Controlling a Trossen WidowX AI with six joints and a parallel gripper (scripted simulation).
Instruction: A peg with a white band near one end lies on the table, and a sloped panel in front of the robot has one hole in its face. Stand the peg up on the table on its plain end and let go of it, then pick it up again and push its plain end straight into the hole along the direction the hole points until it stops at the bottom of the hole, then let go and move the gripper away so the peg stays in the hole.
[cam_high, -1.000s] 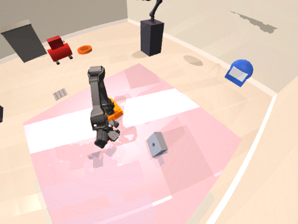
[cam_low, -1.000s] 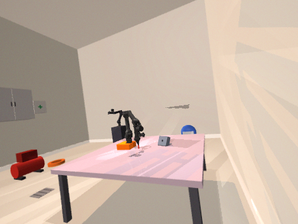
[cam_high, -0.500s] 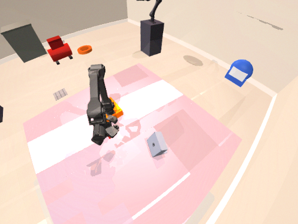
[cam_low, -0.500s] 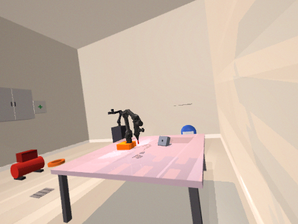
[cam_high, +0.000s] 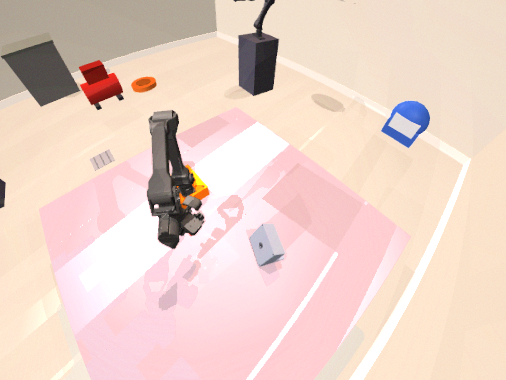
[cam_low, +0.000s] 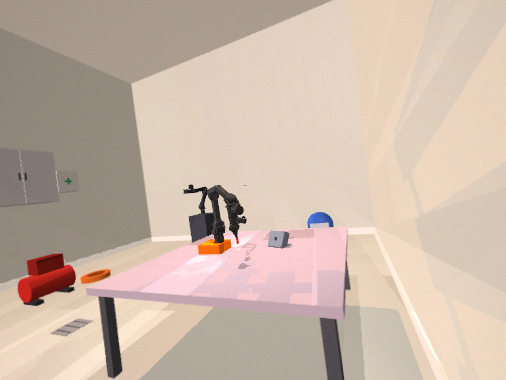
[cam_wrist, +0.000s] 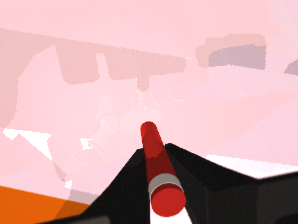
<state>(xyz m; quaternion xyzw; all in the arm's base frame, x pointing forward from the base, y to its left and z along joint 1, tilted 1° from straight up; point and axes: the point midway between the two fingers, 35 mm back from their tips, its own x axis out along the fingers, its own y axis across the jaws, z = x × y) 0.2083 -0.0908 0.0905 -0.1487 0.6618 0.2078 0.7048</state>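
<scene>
The sloped panel lies 220 mm to the left of my gripper tip, 190 mm ahead of it and 70 mm below it. From my gripper tip the other things lie so: peg 20 mm above.
</scene>
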